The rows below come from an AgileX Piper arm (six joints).
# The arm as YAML. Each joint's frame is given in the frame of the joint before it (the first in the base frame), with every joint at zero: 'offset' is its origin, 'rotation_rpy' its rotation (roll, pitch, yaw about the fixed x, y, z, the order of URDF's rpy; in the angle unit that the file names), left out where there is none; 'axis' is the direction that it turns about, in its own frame. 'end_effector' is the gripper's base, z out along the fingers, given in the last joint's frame.
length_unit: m
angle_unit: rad
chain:
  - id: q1
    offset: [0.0, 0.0, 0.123]
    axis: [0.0, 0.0, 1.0]
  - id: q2
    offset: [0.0, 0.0, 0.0]
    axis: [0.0, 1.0, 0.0]
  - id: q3
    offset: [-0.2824, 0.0, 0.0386]
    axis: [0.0, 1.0, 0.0]
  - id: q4
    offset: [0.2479, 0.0, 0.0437]
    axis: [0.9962, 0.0, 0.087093]
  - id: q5
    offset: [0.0, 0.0, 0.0]
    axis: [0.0, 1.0, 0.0]
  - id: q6
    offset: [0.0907, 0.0, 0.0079]
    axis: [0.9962, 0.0, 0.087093]
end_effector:
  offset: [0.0, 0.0, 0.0]
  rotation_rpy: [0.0, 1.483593, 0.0]
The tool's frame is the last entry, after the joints.
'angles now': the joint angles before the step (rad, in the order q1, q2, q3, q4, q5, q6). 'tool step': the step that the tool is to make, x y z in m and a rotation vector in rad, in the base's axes. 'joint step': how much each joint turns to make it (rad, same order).
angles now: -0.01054, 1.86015, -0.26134, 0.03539, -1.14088, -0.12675
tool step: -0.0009, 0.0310, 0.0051, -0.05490, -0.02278, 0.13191
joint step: 0.14002, -0.02079, -0.00010, 0.03003, -0.00143, -0.06218
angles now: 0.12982, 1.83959, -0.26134, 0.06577, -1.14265, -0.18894
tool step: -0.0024, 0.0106, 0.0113, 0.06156, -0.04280, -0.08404
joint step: 0.10740, -0.04843, 0.00023, 0.18075, -0.00020, 0.03631
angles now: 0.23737, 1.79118, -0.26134, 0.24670, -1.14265, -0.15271
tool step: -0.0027, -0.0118, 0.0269, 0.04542, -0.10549, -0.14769
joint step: 0.00766, -0.11913, 0.00204, 0.16101, 0.00007, -0.01191
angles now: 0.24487, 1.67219, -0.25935, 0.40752, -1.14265, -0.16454
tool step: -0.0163, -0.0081, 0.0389, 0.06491, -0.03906, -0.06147
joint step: 0.00186, -0.26170, 0.00645, 0.11750, 0.19201, -0.07685
